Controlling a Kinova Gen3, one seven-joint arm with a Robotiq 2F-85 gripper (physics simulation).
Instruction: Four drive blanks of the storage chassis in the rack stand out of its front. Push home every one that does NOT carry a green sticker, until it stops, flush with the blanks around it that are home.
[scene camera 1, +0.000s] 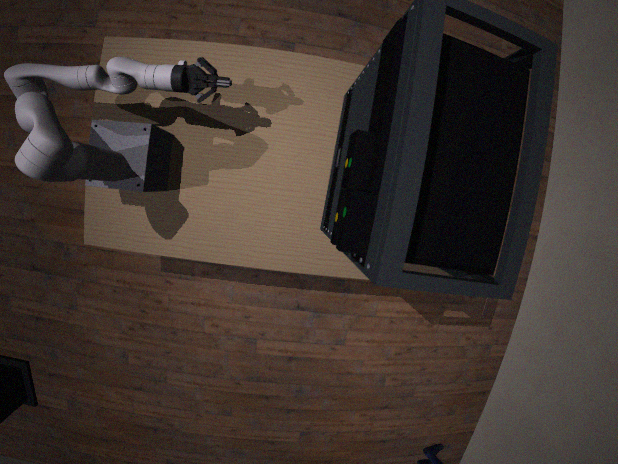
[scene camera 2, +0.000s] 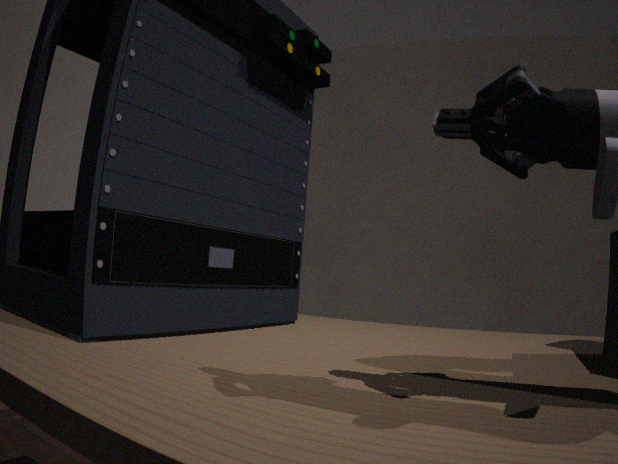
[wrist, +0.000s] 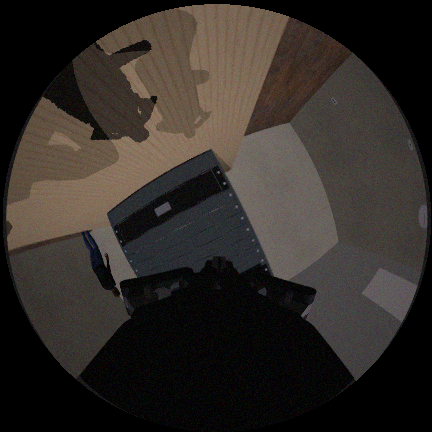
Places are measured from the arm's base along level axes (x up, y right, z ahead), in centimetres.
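Pixels of known places: gripper, fingertip midpoint: (scene camera 1: 231, 83) (scene camera 2: 434, 123) (wrist: 218, 264); arm's base, origin of the base link: (scene camera 1: 114, 166).
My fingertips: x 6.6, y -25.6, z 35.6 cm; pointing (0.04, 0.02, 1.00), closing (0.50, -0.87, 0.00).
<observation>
Ahead of a thing's pixels: the offset from my fingertips to its top centre. "spot": to the spot under its first point. Level surfaces: height alone.
The dark storage chassis is high in the rack (scene camera 1: 417, 150) (scene camera 2: 200, 135) (wrist: 185, 242). Dark drive blanks stand out of its front. Two green stickers show, one green sticker @(dy +21.1, dx +26.9, dz +28.9 cm) (scene camera 1: 350, 162) (scene camera 2: 292, 35) and another green sticker @(dy +30.1, dx +29.7, dz +28.5 cm) (scene camera 1: 344, 212) (scene camera 2: 316, 43). Two yellow stickers show, one yellow sticker @(dy +20.9, dx +24.0, dz +29.0 cm) (scene camera 1: 346, 163) (scene camera 2: 290, 48) and another yellow sticker @(dy +31.5, dx +24.0, dz +28.4 cm) (scene camera 1: 336, 217) (scene camera 2: 318, 71). The edges between the dark blanks are hard to make out. My gripper (scene camera 1: 227, 82) (scene camera 2: 439, 124) (wrist: 218, 264) is shut and empty, well apart from the rack front. In the wrist view it hides most of the chassis.
The rack stands on the wooden table @(dx -25.9 cm) (scene camera 1: 280, 200) (scene camera 2: 320, 350) (wrist: 220, 100). A black panel with a light label @(spot: dy +15.2, dx -14.0, dz +34.3 cm) (scene camera 2: 221, 257) (wrist: 163, 209) is low in the rack, below several grey panels. A person (wrist: 97, 260) shows beyond the table in the wrist view.
</observation>
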